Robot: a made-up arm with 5 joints.
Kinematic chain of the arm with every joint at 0, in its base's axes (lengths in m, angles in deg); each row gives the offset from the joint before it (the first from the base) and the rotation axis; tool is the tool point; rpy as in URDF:
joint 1: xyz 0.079 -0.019 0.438 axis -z
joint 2: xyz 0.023 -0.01 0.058 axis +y
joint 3: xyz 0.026 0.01 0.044 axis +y
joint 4: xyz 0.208 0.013 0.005 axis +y
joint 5: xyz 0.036 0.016 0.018 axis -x
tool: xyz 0.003 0.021 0.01 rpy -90 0 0
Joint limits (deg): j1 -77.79..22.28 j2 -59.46..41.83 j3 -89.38..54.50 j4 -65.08..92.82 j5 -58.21..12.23
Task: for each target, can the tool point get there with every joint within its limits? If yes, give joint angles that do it. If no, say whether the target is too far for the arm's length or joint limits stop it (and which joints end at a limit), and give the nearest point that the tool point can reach.
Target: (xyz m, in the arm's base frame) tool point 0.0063 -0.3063 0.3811
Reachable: no: joint limits stop it (at a limit: joint 1, joint 2, joint 3, joint 5) | nearest point 0.0048 -0.2125 0.5921 | short by 0.231 m
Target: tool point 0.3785 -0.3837 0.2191
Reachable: no: too far | nearest point 0.3439 -0.0934 0.3399 | short by 0.316 m
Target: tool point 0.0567 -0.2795 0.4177
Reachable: no: joint limits stop it (at a limit: joint 1, joint 2, joint 3, joint 5) | nearest point 0.0057 -0.2083 0.5904 | short by 0.194 m
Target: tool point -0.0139 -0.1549 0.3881
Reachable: no: joint limits stop it (at a limit: joint 1, joint 2, joint 3, joint 4, joint 5) | nearest point 0.0310 0.0032 0.2873 | short by 0.193 m
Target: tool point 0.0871 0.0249 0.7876
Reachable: yes | joints -18.98 -43.43 -31.61 -14.23 -39.50
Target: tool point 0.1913 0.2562 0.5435
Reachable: yes | joints -60.54 -20.35 24.79 32.39 -42.85
